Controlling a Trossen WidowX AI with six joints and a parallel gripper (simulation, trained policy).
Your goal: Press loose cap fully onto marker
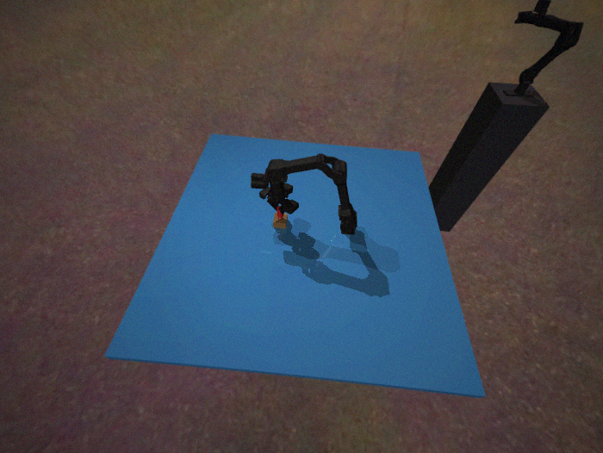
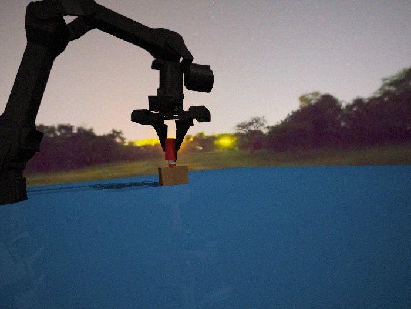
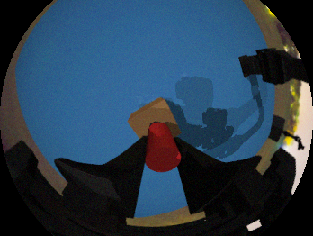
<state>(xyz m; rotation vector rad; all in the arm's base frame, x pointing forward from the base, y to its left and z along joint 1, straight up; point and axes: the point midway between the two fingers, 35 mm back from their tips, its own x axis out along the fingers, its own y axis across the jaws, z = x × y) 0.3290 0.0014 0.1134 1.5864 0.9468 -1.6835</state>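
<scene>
My gripper tip is now right at the red marker. Round my gripper tip: brown holder block: 60 mm below; red cap: right at my gripper tip.
</scene>
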